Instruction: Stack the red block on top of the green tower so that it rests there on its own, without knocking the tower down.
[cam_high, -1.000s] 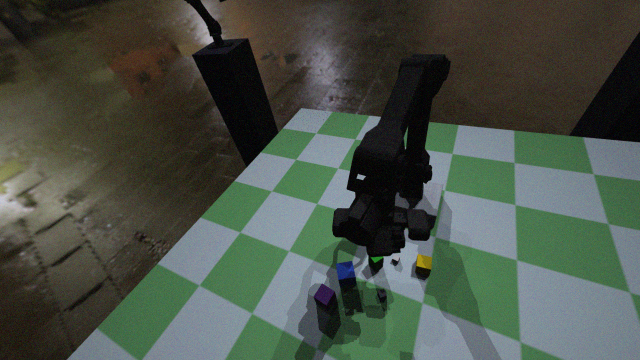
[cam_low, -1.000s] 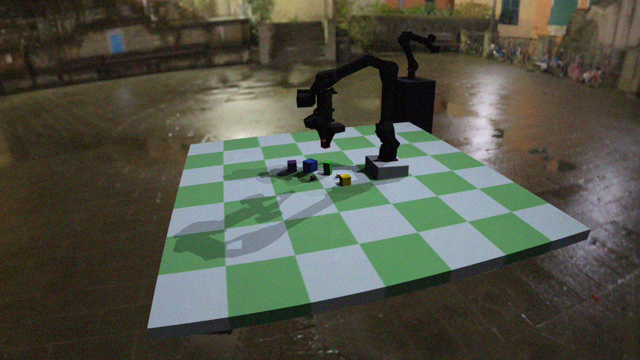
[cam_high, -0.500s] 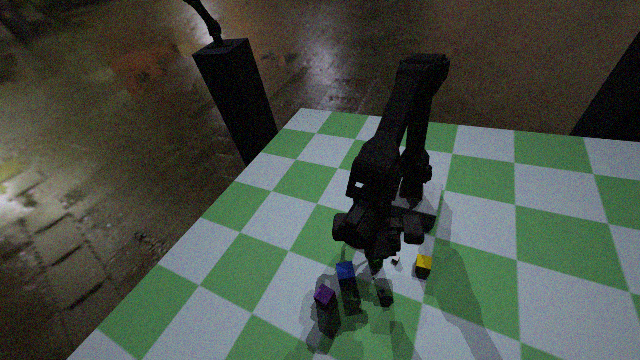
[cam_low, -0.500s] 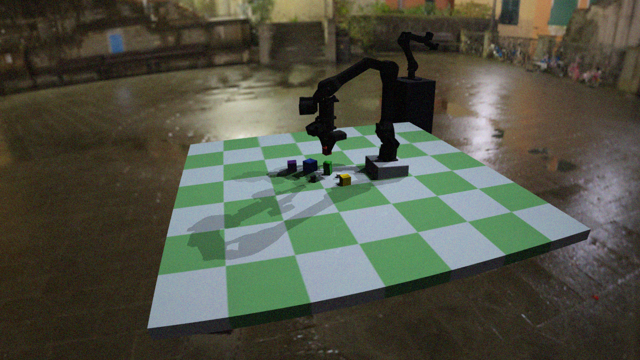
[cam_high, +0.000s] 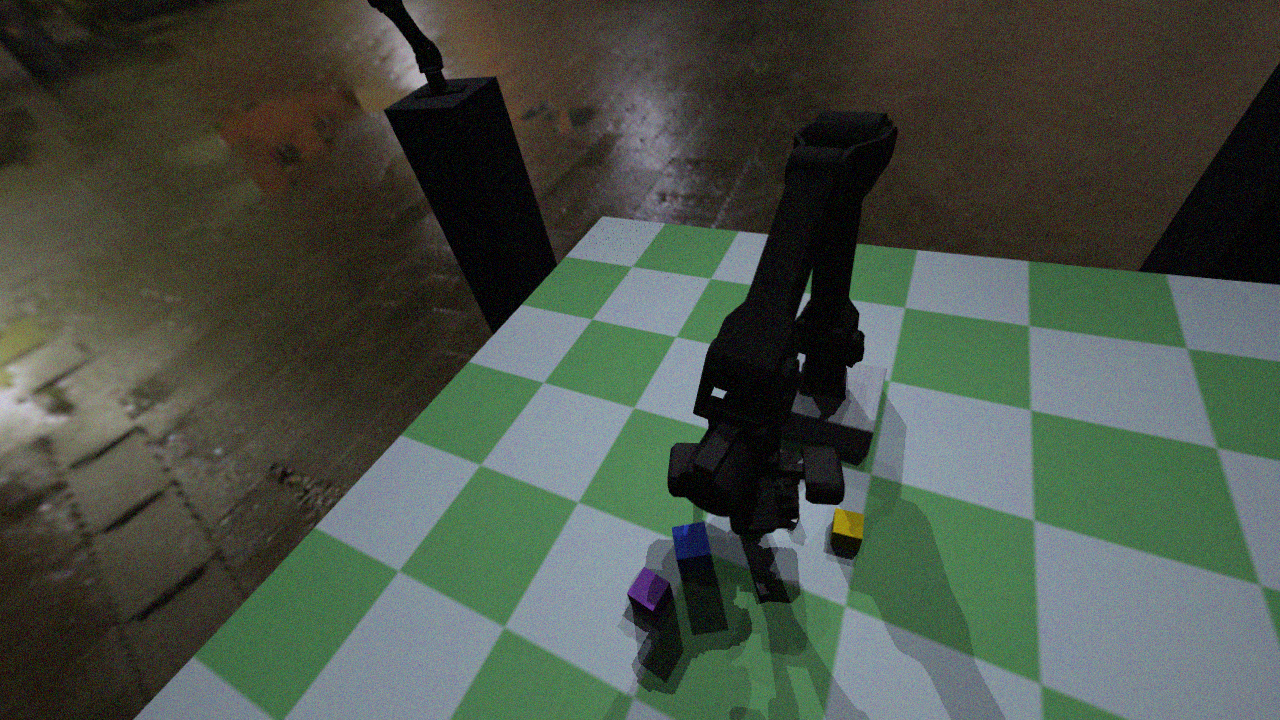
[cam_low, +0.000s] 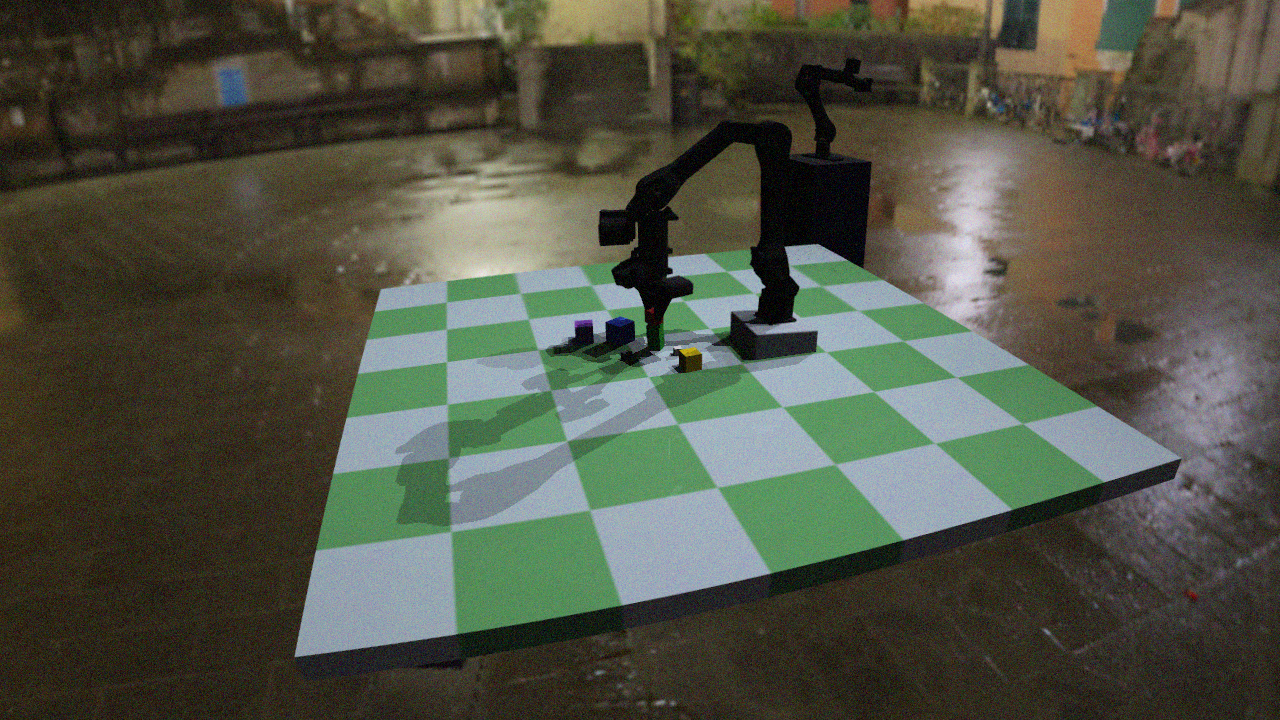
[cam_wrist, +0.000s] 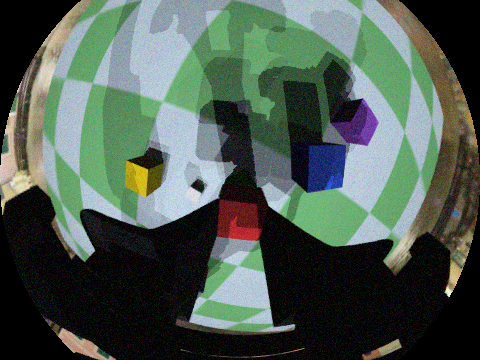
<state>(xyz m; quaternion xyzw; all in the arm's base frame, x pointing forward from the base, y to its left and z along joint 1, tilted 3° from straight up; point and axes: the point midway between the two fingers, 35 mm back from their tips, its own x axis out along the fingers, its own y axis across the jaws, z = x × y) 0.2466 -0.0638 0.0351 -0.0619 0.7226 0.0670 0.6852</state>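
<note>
My gripper tip is now 10 mm below the red block. From my gripper tip the other things lie so: blue block 50 mm ahead, 70 mm to the right, 40 mm below; then small white block 30 mm behind, 50 mm to the left, 60 mm below; then small dark block 70 mm ahead, 30 mm to the left, 60 mm below.
</note>
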